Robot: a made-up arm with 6 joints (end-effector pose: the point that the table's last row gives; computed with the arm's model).
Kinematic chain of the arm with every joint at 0, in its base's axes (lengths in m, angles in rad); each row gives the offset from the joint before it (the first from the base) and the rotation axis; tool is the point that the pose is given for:
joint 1: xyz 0 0 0.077 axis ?
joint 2: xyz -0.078 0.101 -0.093 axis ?
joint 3: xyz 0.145 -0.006 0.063 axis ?
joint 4: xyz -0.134 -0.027 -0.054 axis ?
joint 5: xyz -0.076 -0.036 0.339 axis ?
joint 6: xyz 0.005 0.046 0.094 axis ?
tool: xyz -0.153 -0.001 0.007
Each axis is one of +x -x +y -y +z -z.
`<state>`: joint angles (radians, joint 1 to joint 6).
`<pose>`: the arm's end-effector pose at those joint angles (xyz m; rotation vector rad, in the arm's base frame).
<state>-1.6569 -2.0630 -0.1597 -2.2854 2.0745 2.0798</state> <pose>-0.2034 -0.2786 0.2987 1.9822 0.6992 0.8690</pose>
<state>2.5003 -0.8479 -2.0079 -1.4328 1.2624 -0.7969</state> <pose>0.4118 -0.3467 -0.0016 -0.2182 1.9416 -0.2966</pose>
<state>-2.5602 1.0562 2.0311 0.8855 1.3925 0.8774</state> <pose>0.2525 0.1380 0.1839 0.4459 1.4958 0.7929</pose>
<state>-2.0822 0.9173 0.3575 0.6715 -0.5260 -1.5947</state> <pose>-0.2628 0.1755 -0.1756 0.8408 -2.3656 0.1965</pose>
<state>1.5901 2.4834 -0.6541 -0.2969 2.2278 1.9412</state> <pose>-0.3523 -0.4295 -0.2240 1.6240 -0.4372 1.8698</pose>
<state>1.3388 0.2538 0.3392 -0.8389 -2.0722 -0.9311</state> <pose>-0.1735 0.2429 -0.1370 -0.7375 0.9549 -0.8981</pose>
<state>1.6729 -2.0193 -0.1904 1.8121 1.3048 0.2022</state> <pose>0.0663 0.0838 0.2298 -1.3135 -1.2448 -2.0840</pose>
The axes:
joint 1: -x
joint 2: -y
joint 3: -y
joint 4: +x
joint 5: -y
joint 6: -z

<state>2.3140 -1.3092 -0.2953 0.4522 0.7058 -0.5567</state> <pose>0.2489 0.2042 0.0835 -1.7591 0.4594 -0.7870</pose>
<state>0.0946 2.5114 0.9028 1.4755 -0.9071 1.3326</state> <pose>-0.0488 -0.3548 -0.0470 0.2750 -1.8335 0.7951</pose>
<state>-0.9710 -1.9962 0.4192 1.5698 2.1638 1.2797</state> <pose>0.0238 -0.1187 -0.0615 0.0732 0.5363 -2.7988</pose>
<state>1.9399 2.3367 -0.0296 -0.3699 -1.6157 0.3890</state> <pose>-0.4224 -0.4359 -0.0770 -1.4953 -1.0696 0.1459</pose>
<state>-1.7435 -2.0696 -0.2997 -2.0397 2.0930 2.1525</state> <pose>-0.0863 -0.2866 0.3632 1.9256 1.0707 0.7346</pose>
